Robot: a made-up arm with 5 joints.
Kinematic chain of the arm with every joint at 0, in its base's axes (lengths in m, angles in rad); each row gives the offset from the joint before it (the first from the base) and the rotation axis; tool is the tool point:
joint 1: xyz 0 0 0.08 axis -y
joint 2: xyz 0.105 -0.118 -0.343 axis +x
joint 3: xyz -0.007 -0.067 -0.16 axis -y
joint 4: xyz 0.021 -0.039 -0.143 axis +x
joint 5: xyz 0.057 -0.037 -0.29 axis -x
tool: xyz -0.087 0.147 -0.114
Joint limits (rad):
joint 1: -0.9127..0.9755
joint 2: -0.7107..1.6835
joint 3: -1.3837..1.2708
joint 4: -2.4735..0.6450
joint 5: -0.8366..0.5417
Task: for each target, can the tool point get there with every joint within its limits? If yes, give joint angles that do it. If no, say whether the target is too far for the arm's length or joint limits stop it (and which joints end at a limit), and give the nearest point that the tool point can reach.
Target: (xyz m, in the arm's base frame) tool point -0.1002 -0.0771 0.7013
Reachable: no: joint limits stop it (at a limit: joint 1, joint 2, joint 3, joint 4) | nearest point -0.3040 0.0943 0.3006 | short by 0.481 m
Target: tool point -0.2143 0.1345 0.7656
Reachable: no: joint limits stop it (at a limit: joint 1, joint 2, joint 4, joint 5) | nearest point -0.3305 0.1173 0.3140 | short by 0.467 m
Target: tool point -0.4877 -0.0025 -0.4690
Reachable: yes | joints -0.3072 0.0904 -1.1309 0.1453 -0.5191
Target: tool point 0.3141 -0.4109 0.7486
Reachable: no: joint limits stop it (at a limit: joint 1, joint 2, joint 3, joint 5) | nearest point 0.5233 -0.6588 0.3610 | short by 0.505 m
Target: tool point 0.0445 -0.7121 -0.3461
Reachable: yes | joints -0.1849 -0.3114 0.3720 -1.8738 0.2330
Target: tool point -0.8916 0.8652 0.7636
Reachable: no: too far | nearest point -0.5403 0.3952 0.1685 | short by 0.836 m
